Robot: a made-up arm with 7 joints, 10 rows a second.
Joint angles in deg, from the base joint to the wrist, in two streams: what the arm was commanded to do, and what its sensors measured. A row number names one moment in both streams.
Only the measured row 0 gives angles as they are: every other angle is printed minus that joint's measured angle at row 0.
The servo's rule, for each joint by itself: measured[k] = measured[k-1] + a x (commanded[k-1-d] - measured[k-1]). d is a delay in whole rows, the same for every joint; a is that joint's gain. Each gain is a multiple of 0.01, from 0.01 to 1. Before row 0 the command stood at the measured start. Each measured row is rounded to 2 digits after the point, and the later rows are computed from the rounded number. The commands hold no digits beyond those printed.
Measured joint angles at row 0: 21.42, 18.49, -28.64, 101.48, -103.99, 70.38, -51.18
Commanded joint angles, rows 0 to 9: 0.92, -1.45, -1.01, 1.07, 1.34, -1.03, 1.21; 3.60, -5.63, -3.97, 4.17, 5.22, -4.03, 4.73; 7.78, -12.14, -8.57, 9.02, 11.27, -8.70, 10.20; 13.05, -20.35, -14.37, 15.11, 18.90, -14.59, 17.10; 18.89, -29.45, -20.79, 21.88, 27.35, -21.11, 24.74; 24.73, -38.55, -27.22, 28.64, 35.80, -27.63, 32.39; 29.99, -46.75, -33.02, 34.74, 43.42, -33.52, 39.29; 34.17, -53.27, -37.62, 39.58, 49.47, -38.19, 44.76; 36.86, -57.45, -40.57, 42.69, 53.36, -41.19, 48.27; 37.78, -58.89, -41.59, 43.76, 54.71, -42.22, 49.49
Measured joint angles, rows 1 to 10: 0.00, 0.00, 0.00, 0.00, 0.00, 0.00, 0.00; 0.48, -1.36, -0.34, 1.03, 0.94, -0.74, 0.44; 2.10, -5.37, -1.57, 4.04, 3.94, -3.11, 1.98; 5.05, -11.73, -3.95, 8.82, 9.07, -7.13, 4.94; 9.21, -19.83, -7.49, 14.86, 15.95, -12.50, 9.32; 14.24, -28.87, -12.01, 21.60, 23.93, -18.70, 14.87; 19.69, -37.97, -17.18, 28.36, 32.24, -25.13, 21.18; 25.05, -46.22, -22.57, 34.48, 40.07, -31.17, 27.70; 29.79, -52.85, -27.69, 39.38, 46.65, -36.22, 33.84; 33.47, -57.17, -32.07, 42.56, 51.35, -39.80, 39.03
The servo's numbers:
d 1
a 0.52 0.94 0.34 0.96 0.70 0.72 0.36

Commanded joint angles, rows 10 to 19: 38.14, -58.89, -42.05, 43.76, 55.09, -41.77, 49.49; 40.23, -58.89, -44.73, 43.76, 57.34, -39.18, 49.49; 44.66, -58.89, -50.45, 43.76, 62.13, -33.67, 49.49; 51.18, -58.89, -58.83, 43.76, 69.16, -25.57, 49.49; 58.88, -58.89, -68.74, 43.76, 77.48, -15.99, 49.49; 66.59, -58.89, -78.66, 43.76, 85.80, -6.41, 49.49; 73.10, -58.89, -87.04, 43.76, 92.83, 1.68, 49.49; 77.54, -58.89, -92.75, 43.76, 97.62, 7.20, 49.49; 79.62, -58.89, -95.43, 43.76, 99.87, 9.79, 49.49; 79.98, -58.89, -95.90, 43.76, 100.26, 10.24, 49.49
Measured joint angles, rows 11 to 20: 35.71, -58.79, -35.31, 43.71, 53.70, -41.54, 42.80; 36.97, -58.88, -37.60, 43.76, 54.67, -41.71, 45.21; 38.67, -58.89, -40.02, 43.76, 56.54, -39.89, 46.75; 41.78, -58.89, -43.57, 43.76, 60.45, -35.41, 47.74; 46.67, -58.89, -48.76, 43.76, 66.55, -28.33, 48.37; 53.02, -58.89, -55.55, 43.76, 74.20, -19.45, 48.77; 60.08, -58.89, -63.41, 43.76, 82.32, -10.06, 49.03; 66.85, -58.89, -71.44, 43.76, 89.68, -1.61, 49.20; 72.41, -58.89, -78.69, 43.76, 95.24, 4.73, 49.30; 76.16, -58.89, -84.38, 43.76, 98.48, 8.37, 49.37
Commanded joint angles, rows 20 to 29: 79.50, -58.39, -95.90, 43.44, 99.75, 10.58, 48.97; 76.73, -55.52, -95.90, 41.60, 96.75, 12.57, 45.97; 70.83, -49.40, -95.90, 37.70, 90.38, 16.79, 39.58; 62.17, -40.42, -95.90, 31.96, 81.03, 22.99, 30.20; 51.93, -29.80, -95.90, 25.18, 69.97, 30.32, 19.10; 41.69, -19.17, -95.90, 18.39, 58.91, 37.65, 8.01; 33.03, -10.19, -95.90, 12.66, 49.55, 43.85, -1.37; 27.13, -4.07, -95.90, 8.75, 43.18, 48.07, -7.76; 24.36, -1.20, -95.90, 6.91, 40.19, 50.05, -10.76; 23.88, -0.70, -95.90, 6.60, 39.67, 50.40, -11.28
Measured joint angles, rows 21 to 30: 78.15, -58.89, -88.30, 43.76, 99.73, 9.72, 49.41; 78.85, -58.42, -90.88, 43.45, 99.74, 10.34, 49.25; 77.75, -55.69, -92.59, 41.67, 97.65, 11.95, 48.07; 74.15, -49.78, -93.72, 37.86, 92.56, 15.43, 45.01; 67.92, -40.98, -94.46, 32.20, 84.49, 20.87, 39.68; 59.61, -30.47, -94.95, 25.46, 74.33, 27.67, 32.27; 50.29, -19.85, -95.27, 18.67, 63.54, 34.86, 23.54; 41.31, -10.77, -95.48, 12.90, 53.75, 41.33, 14.57; 33.94, -4.47, -95.62, 8.92, 46.35, 46.18, 6.53; 28.96, -1.40, -95.72, 6.99, 42.04, 48.97, 0.31
